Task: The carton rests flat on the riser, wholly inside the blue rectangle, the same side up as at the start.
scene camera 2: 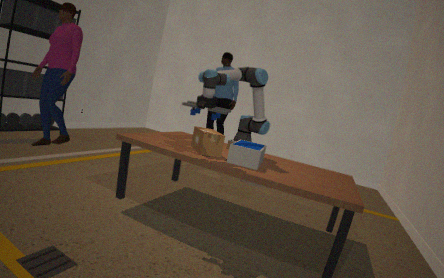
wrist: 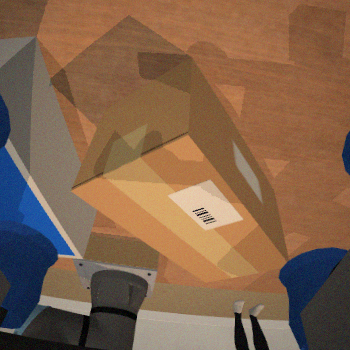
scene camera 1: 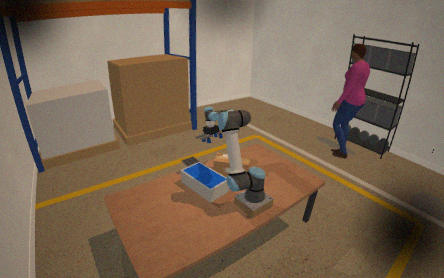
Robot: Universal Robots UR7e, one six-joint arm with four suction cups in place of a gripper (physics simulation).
Note:
The suction head (wrist: 34, 253) carries nothing. The cup is 30 cm from the middle of a brown carton (scene camera 2: 209, 142). A riser (scene camera 1: 206, 182) rests on the table.
The brown carton is seen too in the wrist view (wrist: 166, 162). The riser also shows in scene camera 2 (scene camera 2: 248, 154) and in the wrist view (wrist: 46, 163).

